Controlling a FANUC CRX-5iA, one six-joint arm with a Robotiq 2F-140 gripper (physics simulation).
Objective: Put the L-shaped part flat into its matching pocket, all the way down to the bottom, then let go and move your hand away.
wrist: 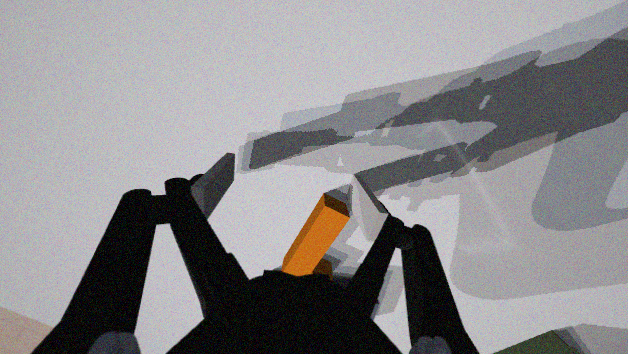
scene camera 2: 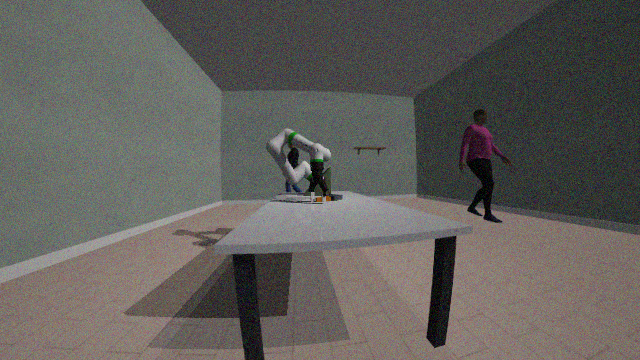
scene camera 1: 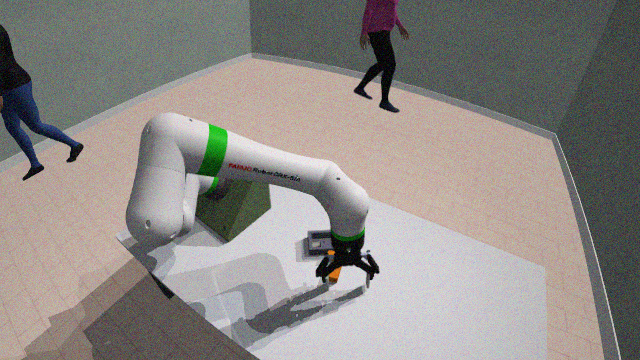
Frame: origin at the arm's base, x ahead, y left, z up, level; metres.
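Where they show: gripper, fingertip midpoint: point(wrist: 295, 177) point(scene camera 2: 318, 201) point(scene camera 1: 347, 285); arm's base at its link origin: point(scene camera 1: 217, 182).
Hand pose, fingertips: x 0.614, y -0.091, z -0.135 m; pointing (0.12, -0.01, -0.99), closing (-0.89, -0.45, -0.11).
Each offset is from my fingertips to the centre of the thing. Level surfaces: height alone.
The orange L-shaped part {dy +0.046, dx -0.078, dz +0.008 m} point(scene camera 1: 335, 274) point(scene camera 2: 326, 199) point(wrist: 315, 240) lies flat on the table, outside its pocket. In the wrist view its long leg shows between the spread fingers, nearer the right-hand finger, and the gripper body hides most of the short leg. My gripper point(scene camera 1: 348, 281) point(scene camera 2: 318, 198) point(wrist: 295, 177) is open, low over the table, with its fingers on either side of the part and apart from it. The dark grey pocket block {dy +0.133, dx -0.141, dz +0.011 m} point(scene camera 1: 320, 253) point(scene camera 2: 338, 197) stands just behind the part; the gripper hides its right portion in scene camera 1.
The white table {dz -0.007 m} point(scene camera 1: 450, 290) point(scene camera 2: 350, 220) point(wrist: 100, 100) bears a green pedestal point(scene camera 1: 257, 210) point(wrist: 542, 344) at the arm's base. Arm shadows fall across the table beside the part. A person in pink point(scene camera 1: 382, 17) point(scene camera 2: 481, 142) and one in blue trousers point(scene camera 1: 20, 102) are on the floor beyond the table.
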